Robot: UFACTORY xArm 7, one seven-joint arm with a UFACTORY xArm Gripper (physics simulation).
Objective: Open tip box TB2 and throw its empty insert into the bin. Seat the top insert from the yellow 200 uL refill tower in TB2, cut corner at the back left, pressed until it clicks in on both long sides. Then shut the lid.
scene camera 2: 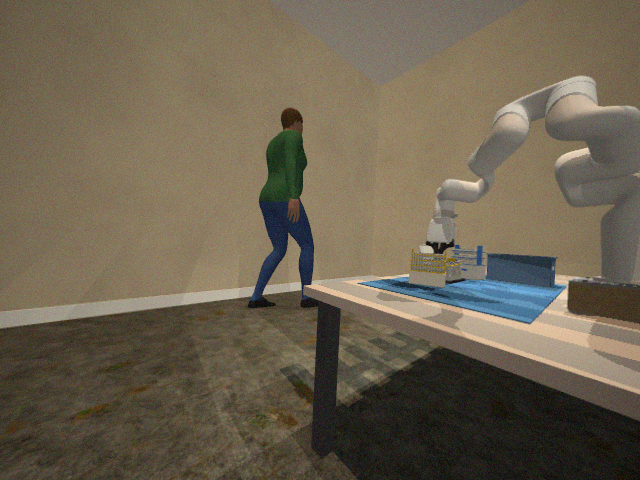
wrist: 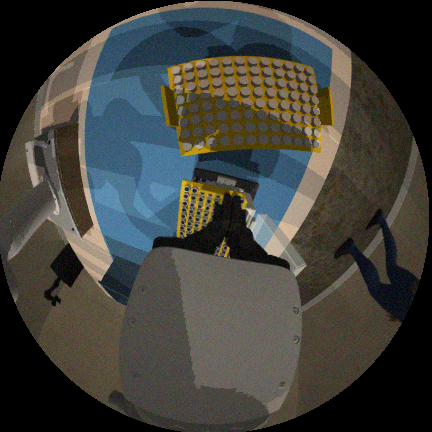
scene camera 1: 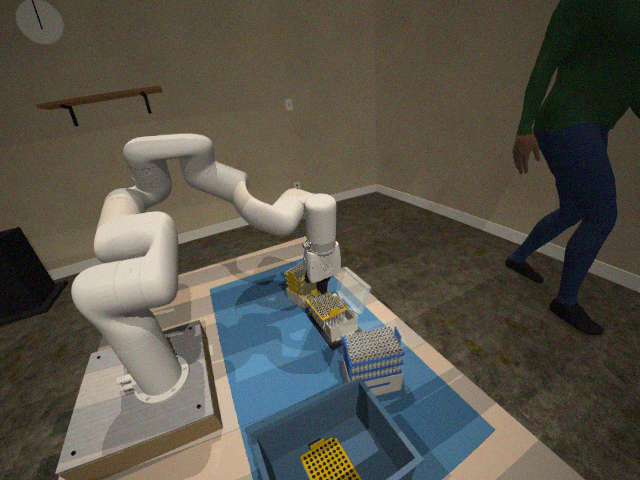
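Note:
Tip box TB2 stands open on a black base, its clear lid tilted back. A yellow insert full of tips is in TB2; its near end sits above the box rim, with tips showing beneath in scene camera 1. Its cut corner cannot be made out. My gripper is shut and empty, fingertips together low over the lid side of the insert's far end; contact is unclear. The yellow refill tower stands just beyond TB2.
The blue refill tower stands near TB2. The bin is at the near end and holds an empty yellow insert. All stand on the blue mat. A person stands beyond the table.

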